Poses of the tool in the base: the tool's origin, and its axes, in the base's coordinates. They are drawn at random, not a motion.
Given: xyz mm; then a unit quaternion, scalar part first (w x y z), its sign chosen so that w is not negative.
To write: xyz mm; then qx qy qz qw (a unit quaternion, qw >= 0). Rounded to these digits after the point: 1 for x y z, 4 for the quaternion.
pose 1, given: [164.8 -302.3 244.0 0.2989 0.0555 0.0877 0.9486]
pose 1, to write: [164.8 -302.3 244.0 0.0555 0.0877 0.9486 0.2989]
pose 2, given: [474.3 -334.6 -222.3 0.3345 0.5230 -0.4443 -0.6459]
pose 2, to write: [474.3 -334.6 -222.3 0.5230 -0.4443 -0.6459 0.3345]
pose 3, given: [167.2 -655.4 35.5 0.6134 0.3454 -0.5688 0.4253]
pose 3, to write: [167.2 -655.4 35.5 0.3454 -0.5688 0.4253 0.6134]
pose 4, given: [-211.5 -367.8 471.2 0.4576 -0.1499 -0.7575 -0.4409]
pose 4, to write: [-211.5 -367.8 471.2 -0.1499 -0.7575 -0.4409 0.4576]
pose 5, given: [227.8 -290.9 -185.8 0.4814 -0.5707 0.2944 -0.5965]
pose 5, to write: [227.8 -290.9 -185.8 -0.5707 0.2944 -0.5965 0.4814]
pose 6, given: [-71.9 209.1 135.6 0.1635 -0.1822 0.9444 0.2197]
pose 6, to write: [-71.9 209.1 135.6 -0.1822 0.9444 0.2197 0.1635]
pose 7, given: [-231.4 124.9 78.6 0.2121 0.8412 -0.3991 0.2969]
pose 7, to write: [-231.4 124.9 78.6 0.8412 -0.3991 0.2969 0.2121]
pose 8, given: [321.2 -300.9 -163.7 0.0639 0.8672 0.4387 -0.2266]
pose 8, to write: [321.2 -300.9 -163.7 0.8672 0.4387 -0.2266 0.0639]
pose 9, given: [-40.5 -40.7 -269.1 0.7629 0.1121 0.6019 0.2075]
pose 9, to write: [-40.5 -40.7 -269.1 0.1121 0.6019 0.2075 0.7629]
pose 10, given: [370.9 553.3 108.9 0.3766 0.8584 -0.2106 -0.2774]
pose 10, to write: [370.9 553.3 108.9 0.8584 -0.2106 -0.2774 0.3766]
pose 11, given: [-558.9 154.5 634.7 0.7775 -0.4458 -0.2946 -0.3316]
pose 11, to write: [-558.9 154.5 634.7 -0.4458 -0.2946 -0.3316 0.7775]
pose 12, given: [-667.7 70.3 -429.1 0.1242 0.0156 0.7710 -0.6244]
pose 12, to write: [-667.7 70.3 -429.1 0.0156 0.7710 -0.6244 0.1242]
